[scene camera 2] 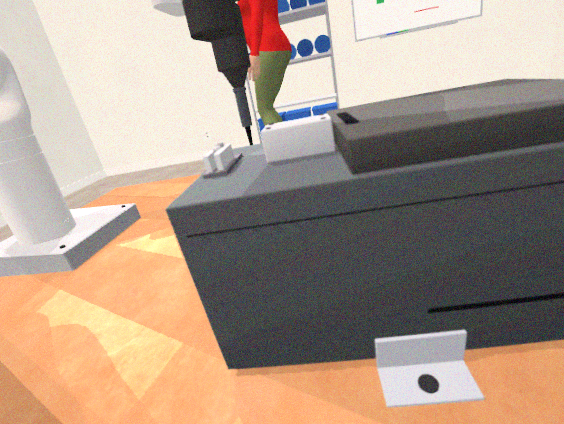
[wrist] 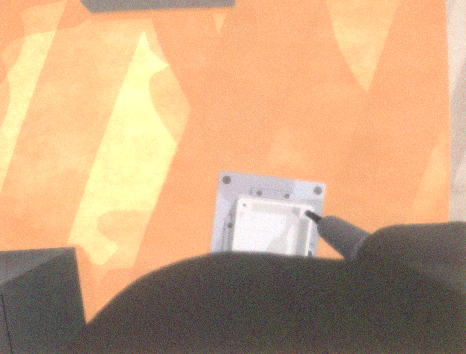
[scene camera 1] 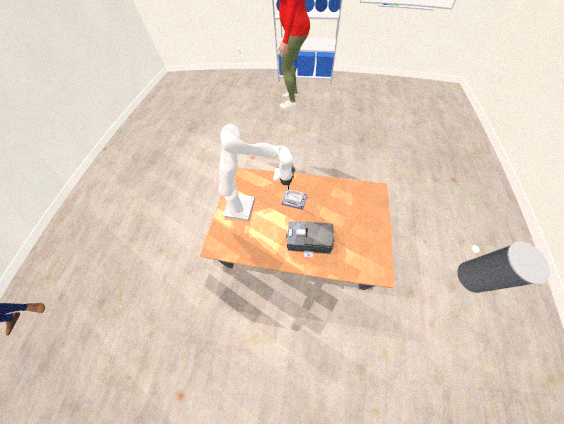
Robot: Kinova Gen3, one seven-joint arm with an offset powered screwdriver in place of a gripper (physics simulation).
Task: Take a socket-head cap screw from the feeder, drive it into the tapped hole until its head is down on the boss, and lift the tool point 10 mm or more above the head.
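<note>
My screwdriver points down, its thin dark bit over a corner of the white square housing. In the wrist view the bit tip overlaps that corner; the height gap is not clear, and any screw or hole under the tip is too small to tell. The housing sits on a grey fixture plate. The dark box-shaped feeder stands apart from the bit. In scene camera 2 the housing does not show. No screw can be made out on the bit.
The orange table carries everything. A pale block and a small notched block stand on the feeder. An L-shaped bracket lies at its front. The arm's base plate is left; a person stands behind.
</note>
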